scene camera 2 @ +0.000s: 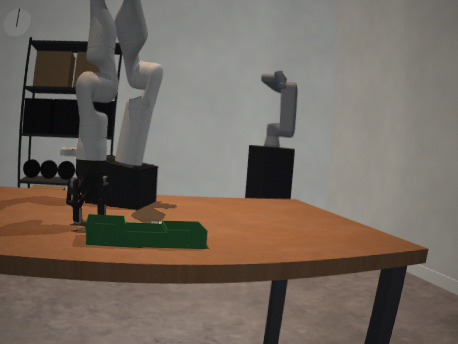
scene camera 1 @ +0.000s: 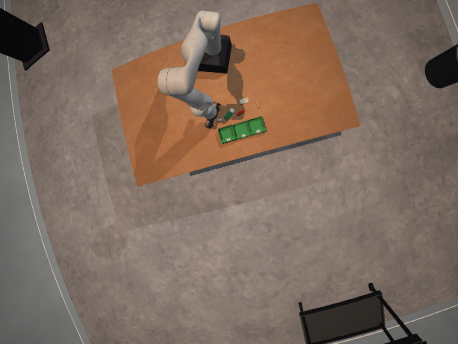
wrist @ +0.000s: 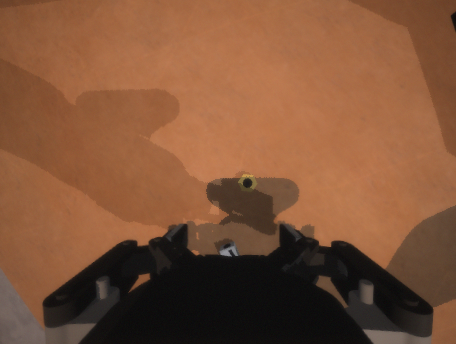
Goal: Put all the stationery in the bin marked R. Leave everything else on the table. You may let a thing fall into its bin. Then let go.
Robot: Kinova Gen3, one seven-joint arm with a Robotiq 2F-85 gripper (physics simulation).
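Frame: origin at the arm's base, x ahead, y left, z up, level; centimetres.
Where they show: gripper, fingertip midpoint: (wrist: 233, 234); arm's base, link origin: (scene camera 2: 128, 162) (scene camera 1: 212, 47).
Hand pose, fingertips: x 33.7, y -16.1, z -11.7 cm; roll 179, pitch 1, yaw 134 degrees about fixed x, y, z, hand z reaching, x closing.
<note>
Each offset is from my fingertips to the top centre of the thing. Level surfaces: height alone.
My gripper (scene camera 1: 213, 117) (scene camera 2: 90, 217) (wrist: 233, 234) is open and empty, pointing down low over the table, left of the green bins. A small silver sharpener-like block {dy +1.7, dx +2.1, dz -0.2 cm} (scene camera 1: 219, 119) (wrist: 229, 250) lies on the table between the open fingers in the wrist view, partly hidden by the gripper body. A yellow hex nut {dy -2.2, dx -4.4, dz -0.5 cm} (wrist: 247, 182) lies beyond the fingertips. A green block with a white end {dy +8.2, dx +1.6, dz +0.0 cm} (scene camera 1: 229, 114), a red piece {dy +14.6, dx +3.8, dz +0.1 cm} (scene camera 1: 241, 112), a white piece {dy +18.6, dx -1.5, dz -0.6 cm} (scene camera 1: 244, 101) and a small yellow piece {dy +24.5, dx +3.8, dz +0.0 cm} (scene camera 1: 258, 104) lie behind the bins. The three joined green bins {dy +10.6, dx +13.3, dz +3.3 cm} (scene camera 2: 145, 241) carry labels too small to read.
The wooden table {dz -1.3 cm} (scene camera 1: 300, 65) (scene camera 2: 300, 235) has its front edge beyond the bins. The arm's black base (scene camera 1: 216, 62) (scene camera 2: 137, 185) stands at the back. A shelf rack (scene camera 2: 31, 90) and another arm on a black pedestal (scene camera 2: 270, 172) stand behind the table.
</note>
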